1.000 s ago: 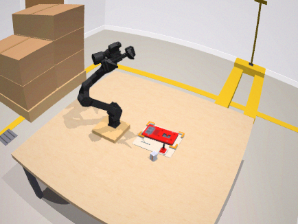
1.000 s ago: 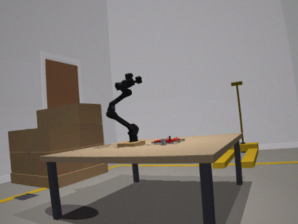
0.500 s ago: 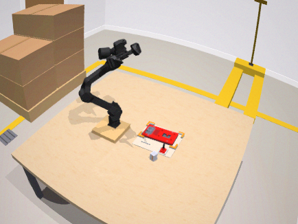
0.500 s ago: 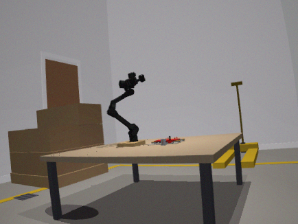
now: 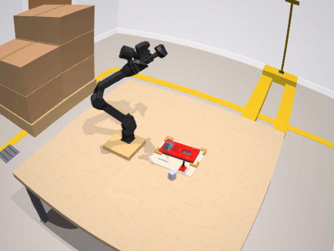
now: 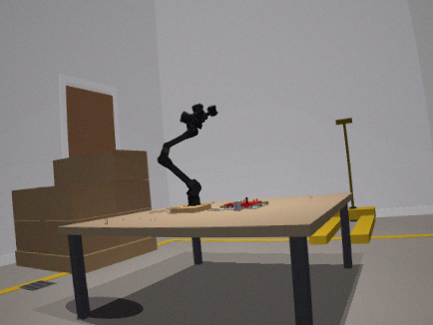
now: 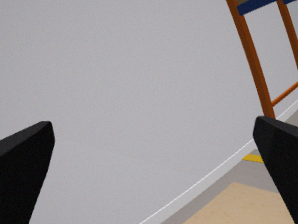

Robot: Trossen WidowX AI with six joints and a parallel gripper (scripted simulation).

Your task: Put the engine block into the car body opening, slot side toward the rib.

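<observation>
My gripper tip is now 560 mm above the grey engine block, 150 mm short of it and 50 mm to the left of it.
</observation>
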